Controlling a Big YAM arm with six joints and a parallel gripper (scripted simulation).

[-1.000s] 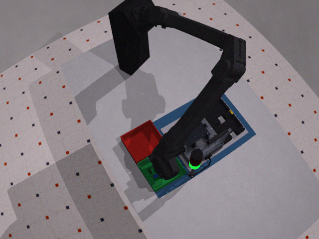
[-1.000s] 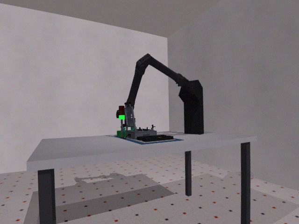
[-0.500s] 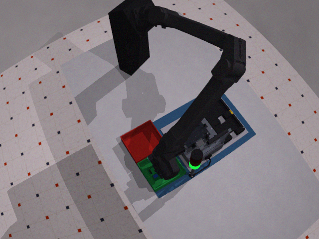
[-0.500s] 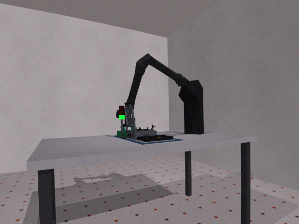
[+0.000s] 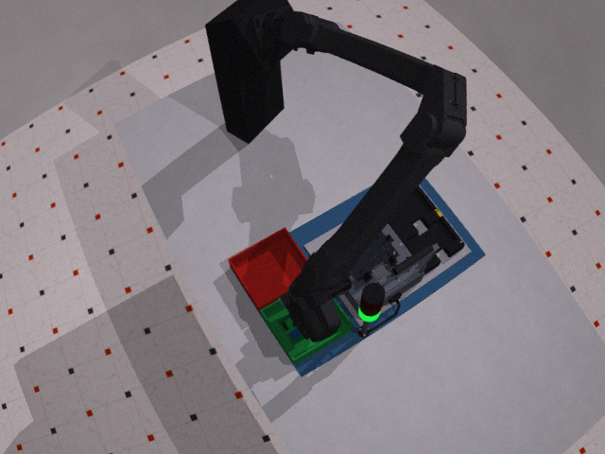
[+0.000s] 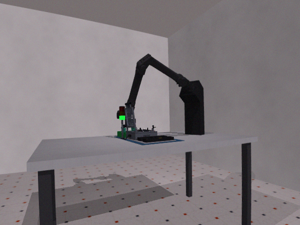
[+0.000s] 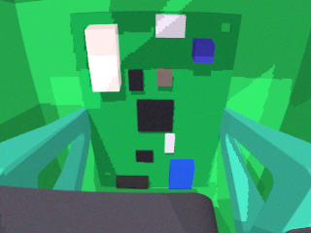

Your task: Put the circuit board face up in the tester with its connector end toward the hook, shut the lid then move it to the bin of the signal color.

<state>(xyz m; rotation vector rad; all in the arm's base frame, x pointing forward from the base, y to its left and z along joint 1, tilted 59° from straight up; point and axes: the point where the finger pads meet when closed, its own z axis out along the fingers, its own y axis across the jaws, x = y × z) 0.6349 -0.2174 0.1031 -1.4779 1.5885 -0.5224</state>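
My hand is right at the green circuit board. Also, from my hand: green bin (10 mm ahead); then red bin (140 mm behind, 20 mm to the right); then tester plate (200 mm to the left, 70 mm behind, 60 mm above).
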